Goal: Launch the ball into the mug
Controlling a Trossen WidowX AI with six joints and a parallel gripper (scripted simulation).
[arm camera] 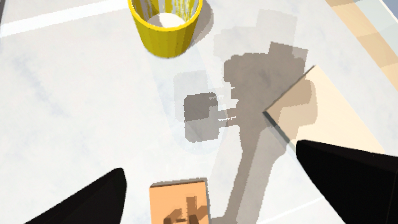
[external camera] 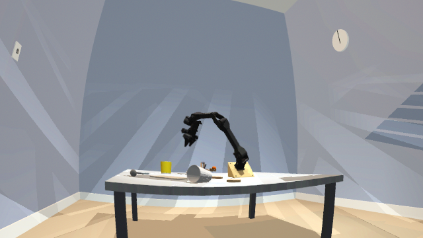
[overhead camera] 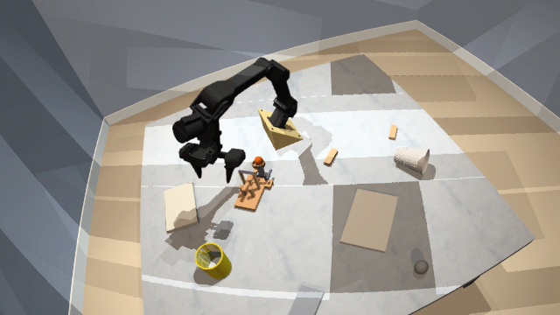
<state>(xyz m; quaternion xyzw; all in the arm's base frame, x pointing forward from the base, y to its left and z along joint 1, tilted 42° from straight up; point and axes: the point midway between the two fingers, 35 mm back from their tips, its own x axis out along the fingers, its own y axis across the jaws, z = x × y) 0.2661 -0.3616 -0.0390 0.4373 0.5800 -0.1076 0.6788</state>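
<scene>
Now: the orange ball 170 mm to the left of my gripper tip, 170 mm below it and 150 mm behind it. Also, from my gripper tip: catapult (180 mm below, 140 mm to the left, 100 mm behind); yellow mug (200 mm below, 140 mm ahead, 120 mm to the right); flat tan board (380 mm to the left, 240 mm ahead, 220 mm below).
</scene>
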